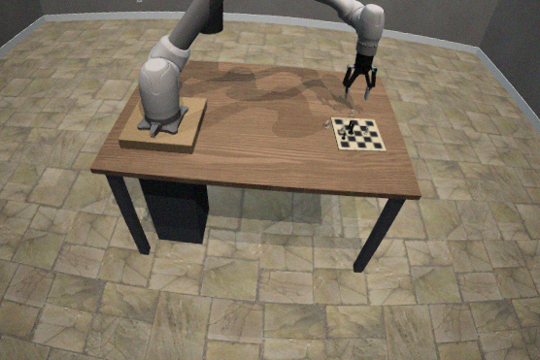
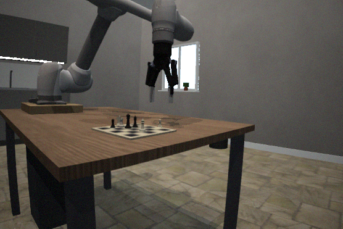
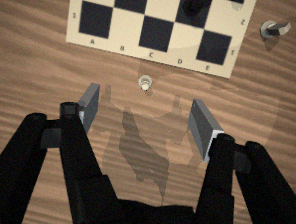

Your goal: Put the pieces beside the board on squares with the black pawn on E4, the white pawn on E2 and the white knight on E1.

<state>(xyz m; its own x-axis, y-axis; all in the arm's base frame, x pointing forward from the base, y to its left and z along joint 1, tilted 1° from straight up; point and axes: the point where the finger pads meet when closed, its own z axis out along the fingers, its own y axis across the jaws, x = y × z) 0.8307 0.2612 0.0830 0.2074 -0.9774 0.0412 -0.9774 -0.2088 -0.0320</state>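
My hand is 11 cm above the white pawn. The rest, counted from my hand: white knight: 12 cm behind, 12 cm to the right, 11 cm below; chessboard: 2 cm ahead, 14 cm to the right, 12 cm below; pale pawn: 6 cm ahead, 13 cm to the right, 10 cm below.
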